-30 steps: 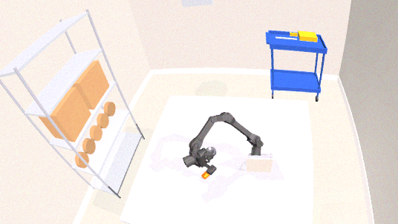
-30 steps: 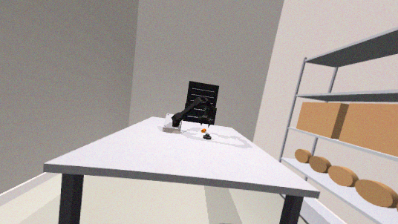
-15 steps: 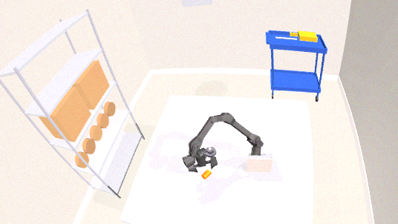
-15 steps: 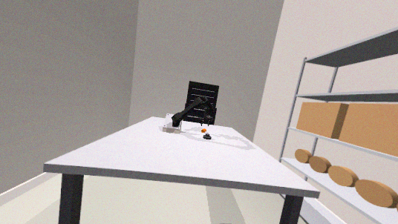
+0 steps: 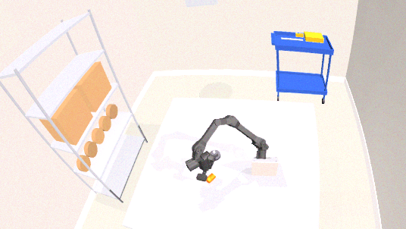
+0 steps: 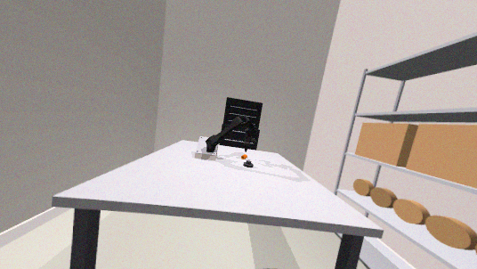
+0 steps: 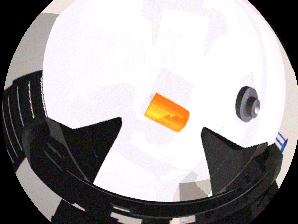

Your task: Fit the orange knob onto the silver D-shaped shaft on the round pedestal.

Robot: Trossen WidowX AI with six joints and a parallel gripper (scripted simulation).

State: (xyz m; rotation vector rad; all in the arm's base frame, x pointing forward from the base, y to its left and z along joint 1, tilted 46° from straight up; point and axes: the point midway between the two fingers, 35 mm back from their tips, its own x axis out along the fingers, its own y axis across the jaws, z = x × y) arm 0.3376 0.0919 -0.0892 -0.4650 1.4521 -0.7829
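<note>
Now: gripper tip 60 mm above the orange knob and 10 mm to the right of it. The rest, counted from my gripper tip: pedestal: 200 mm to the right, 50 mm below.
</note>
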